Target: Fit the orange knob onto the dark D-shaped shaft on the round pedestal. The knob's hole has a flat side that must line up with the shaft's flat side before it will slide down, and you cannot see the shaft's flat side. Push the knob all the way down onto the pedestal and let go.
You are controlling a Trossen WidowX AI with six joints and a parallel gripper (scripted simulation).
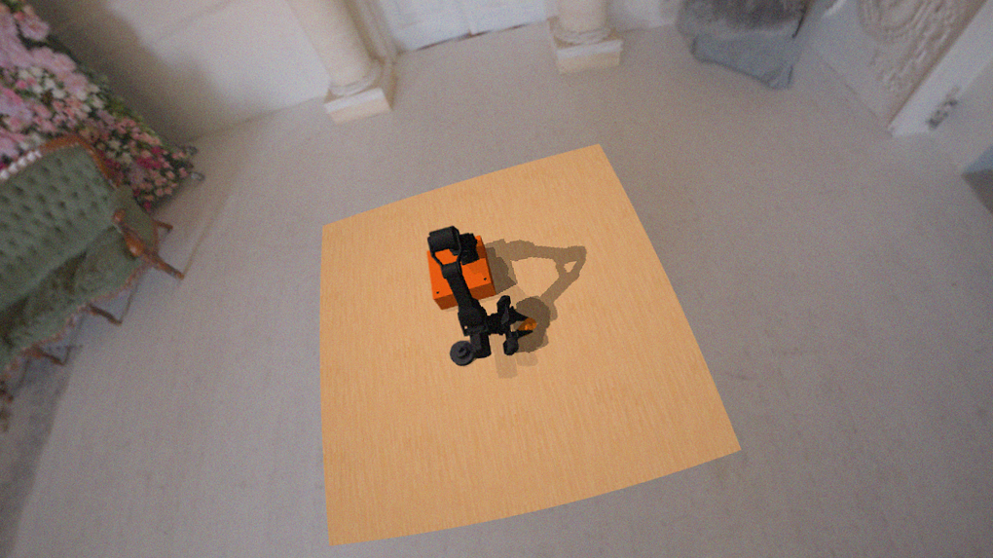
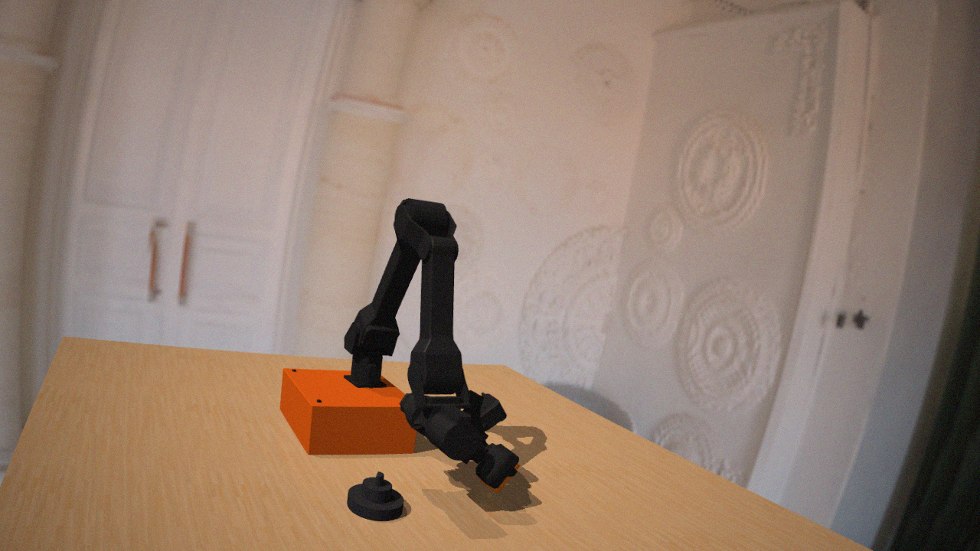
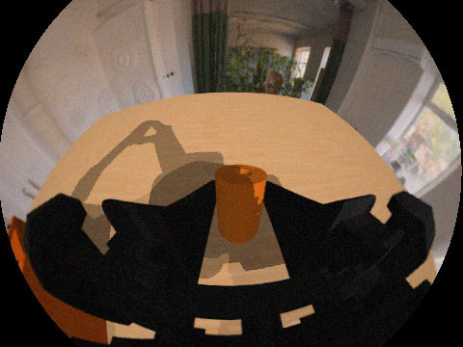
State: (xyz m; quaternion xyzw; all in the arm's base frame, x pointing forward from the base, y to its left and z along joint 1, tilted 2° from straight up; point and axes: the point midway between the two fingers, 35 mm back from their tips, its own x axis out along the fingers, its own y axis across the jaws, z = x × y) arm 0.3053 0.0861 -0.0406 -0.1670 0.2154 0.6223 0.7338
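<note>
My gripper tip is 2 cm to the left of the orange knob and 1 cm above it. Also, from my gripper tip: pedestal 1 cm behind, 25 cm to the right, 1 cm below.
</note>
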